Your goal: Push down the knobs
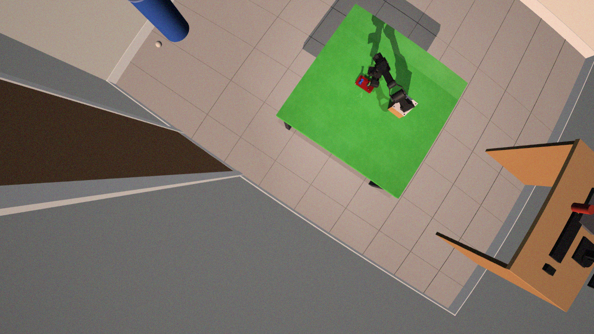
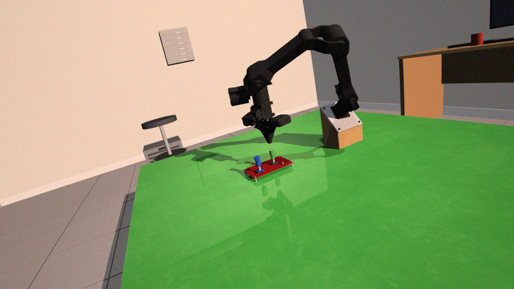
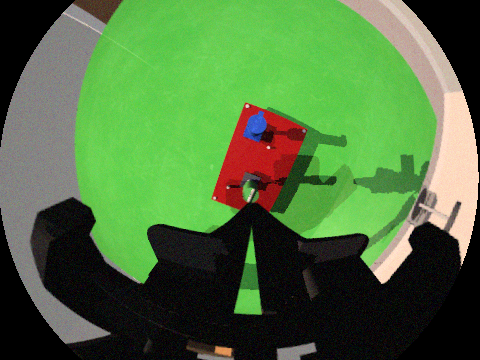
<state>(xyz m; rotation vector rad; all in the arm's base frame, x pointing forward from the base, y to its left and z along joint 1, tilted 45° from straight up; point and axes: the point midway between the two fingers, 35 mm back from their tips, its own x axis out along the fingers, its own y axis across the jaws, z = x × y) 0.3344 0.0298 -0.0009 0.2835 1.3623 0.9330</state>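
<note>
The green knob is 40 mm below my gripper tip. From my gripper tip the other things lie so: blue knob 70 mm ahead, 40 mm below, 30 mm to the left.
</note>
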